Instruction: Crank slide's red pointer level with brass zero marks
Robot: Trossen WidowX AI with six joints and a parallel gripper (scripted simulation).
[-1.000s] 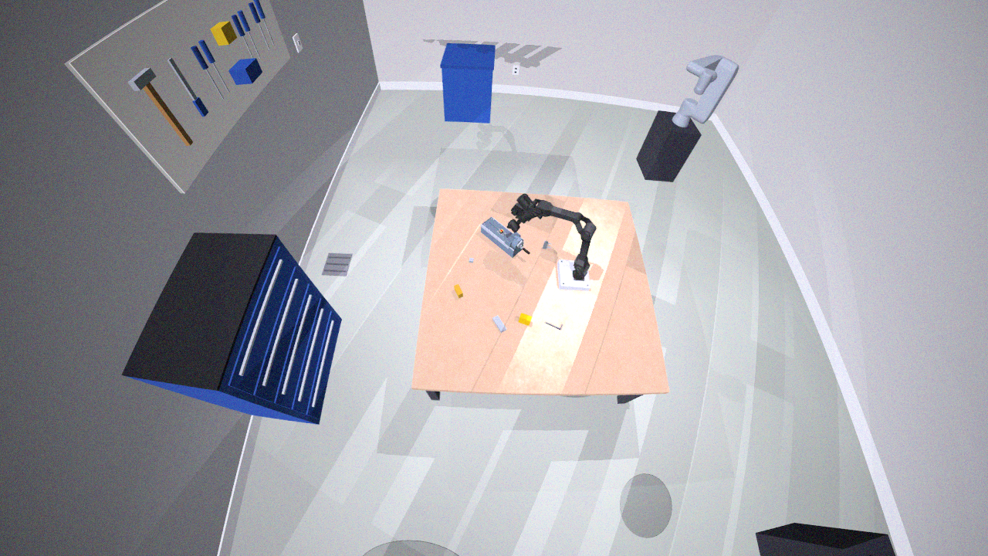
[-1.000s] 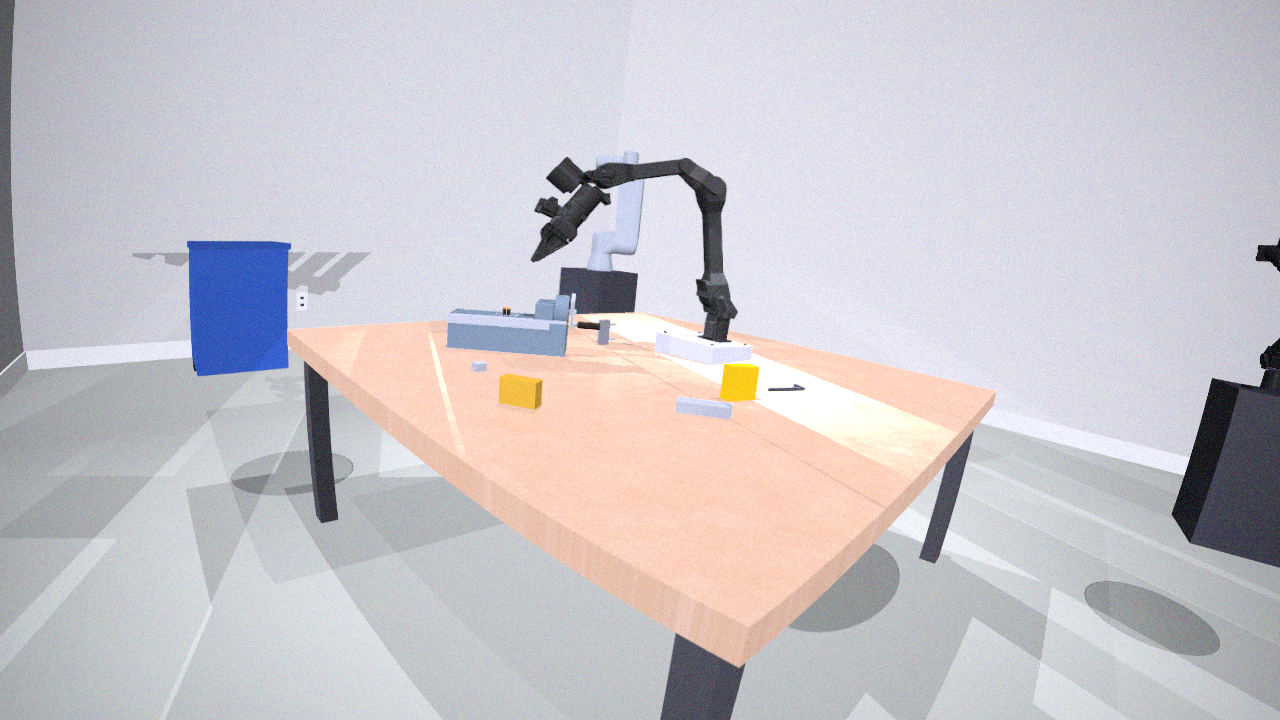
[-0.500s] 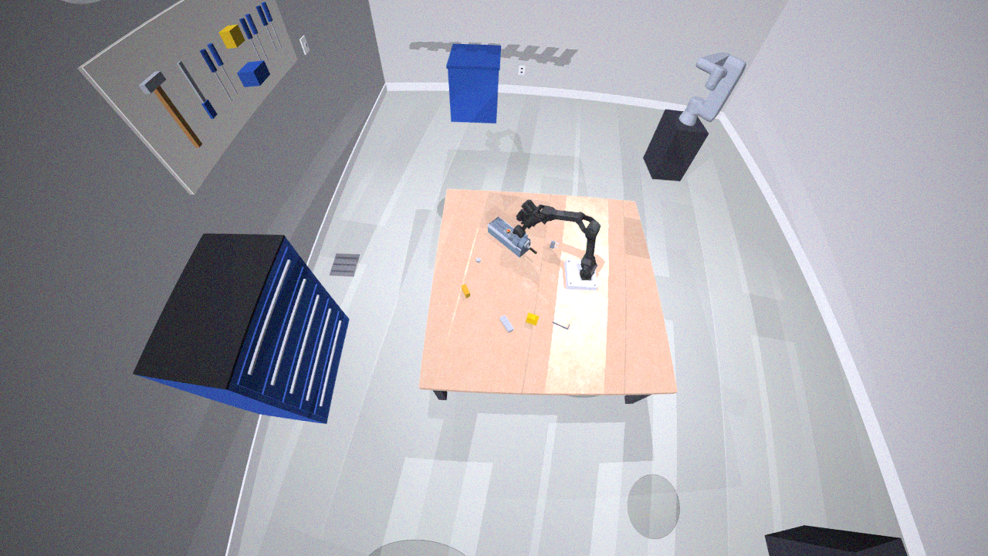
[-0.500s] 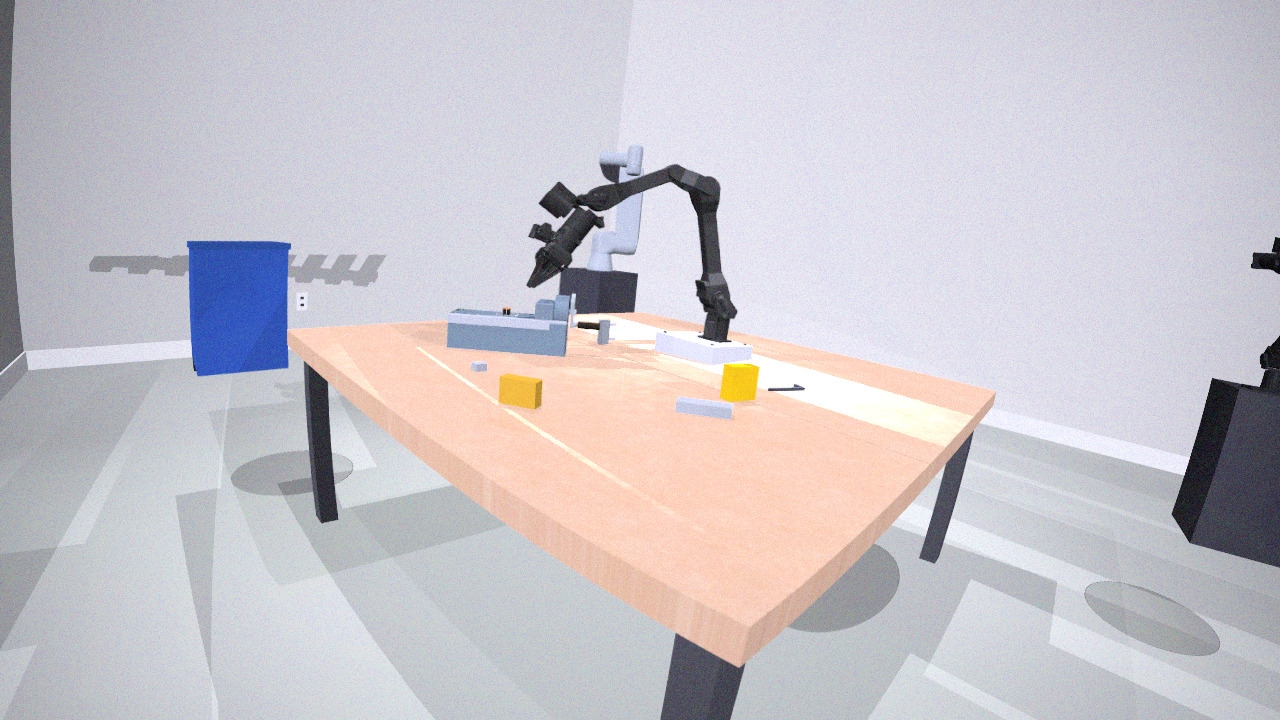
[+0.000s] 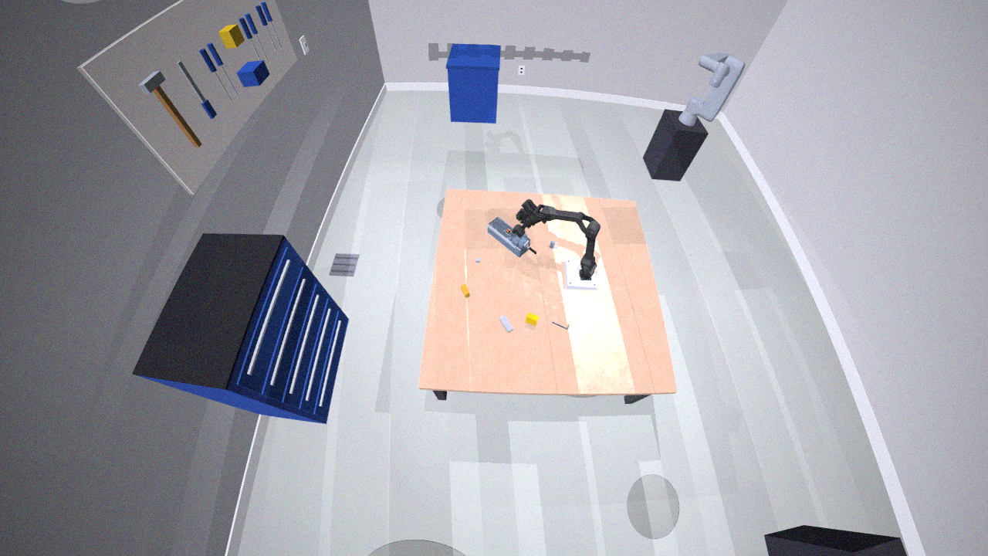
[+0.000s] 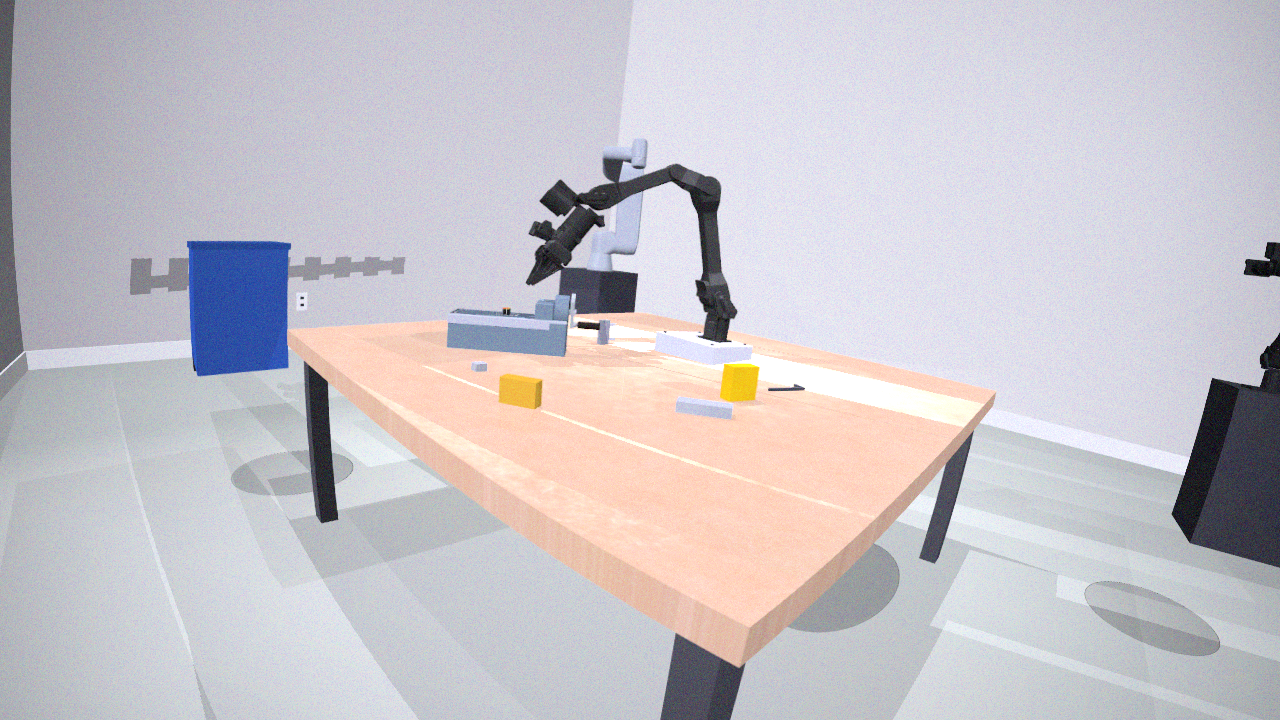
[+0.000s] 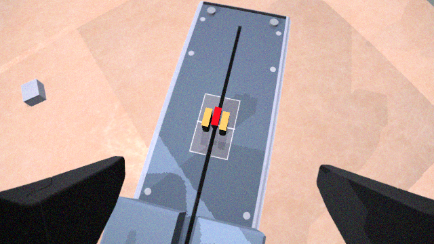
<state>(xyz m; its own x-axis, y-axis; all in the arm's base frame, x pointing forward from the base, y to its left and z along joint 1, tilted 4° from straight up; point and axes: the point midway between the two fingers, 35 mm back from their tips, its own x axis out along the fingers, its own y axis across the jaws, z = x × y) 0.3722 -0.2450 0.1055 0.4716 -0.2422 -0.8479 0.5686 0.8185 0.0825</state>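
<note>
Right now my gripper tip is 80 mm past the crank, 90 mm to the right of it and 70 mm above it. Also, from my gripper tip: red pointer: 40 mm ahead, 20 mm to the right, 60 mm below; grey cube: 220 mm ahead, 130 mm to the left, 140 mm below; dark brown handle: 100 mm behind, 100 mm to the left, 80 mm below.
</note>
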